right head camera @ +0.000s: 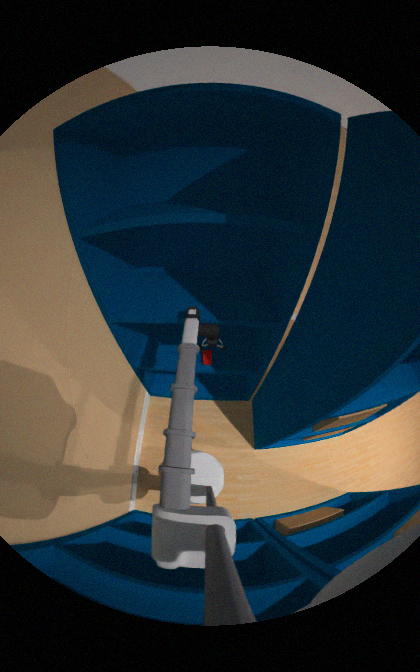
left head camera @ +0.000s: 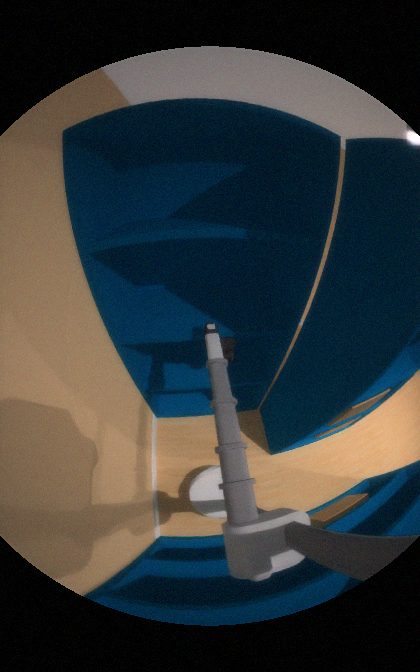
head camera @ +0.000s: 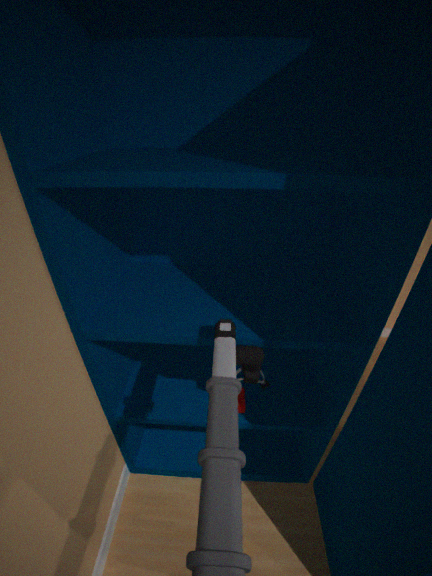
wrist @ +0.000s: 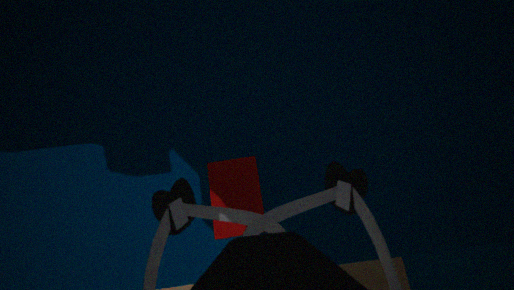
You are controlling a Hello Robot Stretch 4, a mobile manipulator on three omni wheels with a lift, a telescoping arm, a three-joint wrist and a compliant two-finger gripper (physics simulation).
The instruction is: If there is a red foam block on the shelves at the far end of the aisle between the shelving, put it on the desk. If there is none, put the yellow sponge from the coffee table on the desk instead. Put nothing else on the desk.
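Places are measured from the robot's base along level axes (x left, y back, z up), in millimetres.
Pixels of known places: gripper, between the fingertips: [head camera: 246,384] [wrist: 259,187].
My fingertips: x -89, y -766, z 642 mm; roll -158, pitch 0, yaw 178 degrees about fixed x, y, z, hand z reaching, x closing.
Observation:
Behind a point stands the place of what it marks.
A red foam block [head camera: 242,401] @(z 551, x -80, y -753 mm) [right head camera: 207,357] [wrist: 235,180] @(z 551, x -61, y -793 mm) rests on a lower shelf of the blue shelving [head camera: 160,180] @(z 1402, x 143, y -683 mm) [left head camera: 200,232] [right head camera: 195,217]. The arm hides part of it in the head camera view. My gripper [head camera: 252,382] @(z 642, x -89, y -766 mm) [right head camera: 213,347] [wrist: 259,187] @(z 642, x -89, y -766 mm) is open, with its two fingertips wide apart and nothing between them. In the wrist view the block shows beyond the fingers, nearer the left fingertip, partly behind the crossed finger links. Their exact distance from it is hard to tell. The yellow sponge, the coffee table and the desk do not show.
A tan wall [head camera: 40,350] @(z 1004, x 482, y -565 mm) [left head camera: 40,325] [right head camera: 35,300] stands close on the left. A blue side panel [head camera: 390,425] @(z 807, x -470, y -515 mm) [left head camera: 360,300] [right head camera: 350,325] stands on the right. A brown box [left head camera: 340,509] [right head camera: 310,520] sits on low shelving opposite.

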